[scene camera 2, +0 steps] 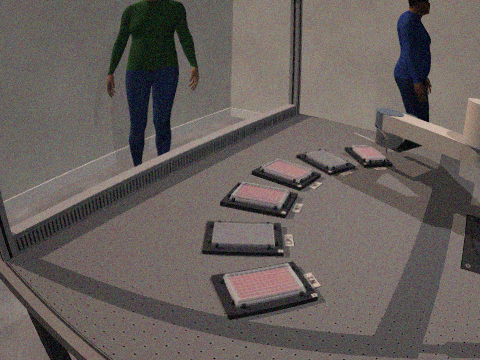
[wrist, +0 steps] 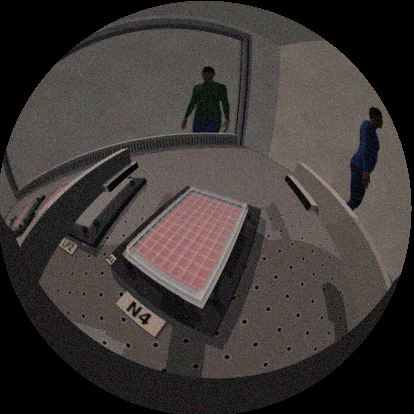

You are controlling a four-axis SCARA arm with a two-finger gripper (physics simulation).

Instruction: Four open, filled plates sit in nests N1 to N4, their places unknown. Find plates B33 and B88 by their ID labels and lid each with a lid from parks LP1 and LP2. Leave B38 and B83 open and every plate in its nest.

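Frame: origin at the arm's base, x ahead, y left, z up, level; metres.
Seen in the pictures: gripper, fingertip midpoint: (scene camera 2: 368, 132) (wrist: 211, 157).
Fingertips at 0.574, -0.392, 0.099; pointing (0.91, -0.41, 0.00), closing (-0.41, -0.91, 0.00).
Note:
A point is followed by its place in that frame, as x, y, z.
Plates with pink wells sit in dark nests N1 (scene camera 2: 265, 284) @[0.510, 0.429, 0.038], N2 (scene camera 2: 260, 195) @[0.698, 0.137, 0.039], N3 (scene camera 2: 286, 171) @[0.719, -0.038, 0.036] and N4 (scene camera 2: 369, 153) @[0.553, -0.353, 0.038] (wrist: 192, 240) @[0.542, -0.367, 0.039]. No lid shows on them. Their ID labels are not readable in these views. A clear grey lid (scene camera 2: 243, 233) @[0.643, 0.295, 0.031] lies on park LP1, and another lid (scene camera 2: 327, 160) @[0.659, -0.208, 0.030] (wrist: 100, 210) @[0.624, -0.251, 0.031] lies on park LP2. My gripper (scene camera 2: 385, 142) (wrist: 211, 157) @[0.574, -0.392, 0.099] is open and empty, above and around the N4 plate, with its fingers spread wide to either side of the plate in the wrist view.
The N4 tag (wrist: 141, 314) @[0.491, -0.307, 0.015] and LP2 tag (wrist: 68, 245) @[0.581, -0.190, 0.015] lie on the perforated table. A slotted rail (scene camera 2: 165, 170) @[1.004, 0.146, 0.030] (wrist: 175, 143) @[1.004, -0.412, 0.023] runs along the table's far edge. A dark plate (scene camera 2: 471, 245) @[0.126, 0.030, 0.013] is at the right edge. Two people (scene camera 2: 152, 65) (scene camera 2: 414, 55) stand beyond the table.

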